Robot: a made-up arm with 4 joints. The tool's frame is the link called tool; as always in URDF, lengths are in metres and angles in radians. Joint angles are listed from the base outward. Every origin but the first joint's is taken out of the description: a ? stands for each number. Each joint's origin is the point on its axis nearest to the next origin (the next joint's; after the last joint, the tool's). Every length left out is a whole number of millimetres.
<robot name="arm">
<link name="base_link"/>
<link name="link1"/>
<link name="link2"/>
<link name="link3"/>
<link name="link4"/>
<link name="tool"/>
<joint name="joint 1" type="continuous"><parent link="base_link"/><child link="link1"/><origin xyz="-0.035 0 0.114" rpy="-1.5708 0 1.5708"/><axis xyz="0 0 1"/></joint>
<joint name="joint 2" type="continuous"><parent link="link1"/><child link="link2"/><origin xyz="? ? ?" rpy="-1.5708 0 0"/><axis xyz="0 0 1"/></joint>
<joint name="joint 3" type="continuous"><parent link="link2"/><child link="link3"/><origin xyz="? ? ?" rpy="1.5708 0 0"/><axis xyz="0 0 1"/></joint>
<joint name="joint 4" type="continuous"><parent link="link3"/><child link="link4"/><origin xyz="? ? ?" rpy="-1.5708 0 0"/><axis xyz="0 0 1"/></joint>
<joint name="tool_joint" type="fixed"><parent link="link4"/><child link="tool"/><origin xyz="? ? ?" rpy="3.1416 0 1.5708"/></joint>
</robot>
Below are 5 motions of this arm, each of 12 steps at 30 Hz.
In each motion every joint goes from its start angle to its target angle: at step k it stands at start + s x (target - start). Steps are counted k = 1, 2, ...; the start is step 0. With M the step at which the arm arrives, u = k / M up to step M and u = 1 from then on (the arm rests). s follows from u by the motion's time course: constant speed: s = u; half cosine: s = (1 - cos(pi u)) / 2; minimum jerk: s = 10 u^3 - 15 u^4 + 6 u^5.
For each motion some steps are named. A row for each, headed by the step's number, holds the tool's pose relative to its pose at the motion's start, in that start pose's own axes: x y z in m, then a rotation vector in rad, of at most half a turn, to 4 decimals.
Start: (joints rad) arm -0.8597 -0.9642 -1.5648 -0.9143
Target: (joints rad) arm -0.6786 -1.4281 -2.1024 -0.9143
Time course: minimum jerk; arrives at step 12
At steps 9, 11, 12:
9: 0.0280 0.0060 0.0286 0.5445 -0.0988 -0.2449
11: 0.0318 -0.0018 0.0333 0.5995 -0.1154 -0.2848
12: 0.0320 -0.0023 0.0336 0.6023 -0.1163 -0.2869

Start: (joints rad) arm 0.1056 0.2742 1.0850 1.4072
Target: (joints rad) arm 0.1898 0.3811 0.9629 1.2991
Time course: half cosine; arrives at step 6
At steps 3, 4, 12:
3: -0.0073 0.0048 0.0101 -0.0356 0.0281 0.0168
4: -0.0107 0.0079 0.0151 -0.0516 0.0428 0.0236
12: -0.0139 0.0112 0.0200 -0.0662 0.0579 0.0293

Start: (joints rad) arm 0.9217 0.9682 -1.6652 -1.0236
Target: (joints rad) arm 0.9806 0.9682 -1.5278 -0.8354
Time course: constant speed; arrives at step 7
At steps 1, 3, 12:
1: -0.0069 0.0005 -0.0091 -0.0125 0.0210 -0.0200
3: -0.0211 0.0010 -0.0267 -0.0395 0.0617 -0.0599
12: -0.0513 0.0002 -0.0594 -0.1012 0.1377 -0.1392

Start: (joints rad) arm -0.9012 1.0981 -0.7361 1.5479
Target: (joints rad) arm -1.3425 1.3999 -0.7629 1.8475
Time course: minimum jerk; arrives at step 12
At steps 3, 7, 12:
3: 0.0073 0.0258 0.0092 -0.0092 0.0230 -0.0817
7: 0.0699 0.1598 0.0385 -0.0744 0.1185 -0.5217
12: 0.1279 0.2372 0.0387 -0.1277 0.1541 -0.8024

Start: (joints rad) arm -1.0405 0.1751 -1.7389 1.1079
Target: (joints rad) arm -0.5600 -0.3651 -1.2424 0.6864
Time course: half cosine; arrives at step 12
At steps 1, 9, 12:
1: 0.0028 -0.0049 -0.0078 -0.0157 -0.0106 0.0070
9: 0.2096 -0.3228 -0.2524 -0.8739 -0.3868 0.3291
12: 0.2518 -0.3859 -0.2623 -1.0394 -0.4177 0.3732

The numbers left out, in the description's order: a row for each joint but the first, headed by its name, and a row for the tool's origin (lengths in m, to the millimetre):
joint 2: -0.029 -0.36 0
joint 3: 0.102 0.156 0
joint 4: 0.274 0.217 0
tool: -0.023 0.046 0

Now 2 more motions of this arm.
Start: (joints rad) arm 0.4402 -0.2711 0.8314 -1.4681
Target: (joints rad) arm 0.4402 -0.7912 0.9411 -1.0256
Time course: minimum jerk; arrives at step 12
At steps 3, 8, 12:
3: 0.0021 0.0067 0.0036 -0.0411 0.0063 -0.0097
8: 0.0094 0.0504 0.0254 -0.3259 -0.0042 -0.0829
12: 0.0095 0.0635 0.0314 -0.4146 -0.0266 -0.1071

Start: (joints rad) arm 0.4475 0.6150 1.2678 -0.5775
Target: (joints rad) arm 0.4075 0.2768 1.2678 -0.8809
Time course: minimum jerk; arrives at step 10
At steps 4, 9, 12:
4: 0.0075 0.0109 0.0204 -0.0501 -0.0878 0.1347
9: 0.0133 0.0377 0.0631 -0.1839 -0.2607 0.4148
12: 0.0133 0.0380 0.0636 -0.1858 -0.2628 0.4182

